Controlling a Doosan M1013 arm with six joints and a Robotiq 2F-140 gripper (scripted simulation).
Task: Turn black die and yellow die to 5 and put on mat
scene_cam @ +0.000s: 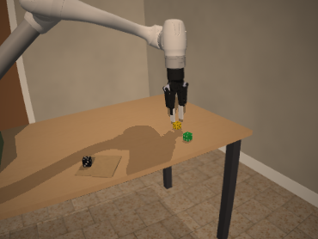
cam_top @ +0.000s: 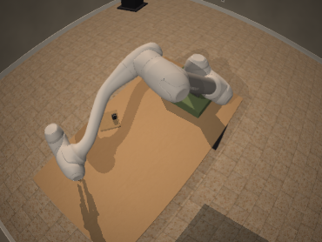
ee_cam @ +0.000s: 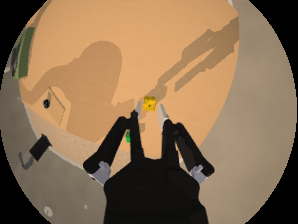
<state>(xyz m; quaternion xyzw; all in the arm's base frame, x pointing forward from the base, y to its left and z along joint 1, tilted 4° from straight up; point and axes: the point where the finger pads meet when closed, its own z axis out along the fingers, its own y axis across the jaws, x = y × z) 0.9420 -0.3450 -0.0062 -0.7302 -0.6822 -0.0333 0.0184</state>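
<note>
Right now the yellow die is 6 cm below my hand. The rest, counted from my hand: black die: 47 cm behind, 5 cm below, 2 cm to the right; mat: 43 cm behind, 7 cm below, 4 cm to the right; green die: 12 cm to the right, 6 cm below, 5 cm behind.
</note>
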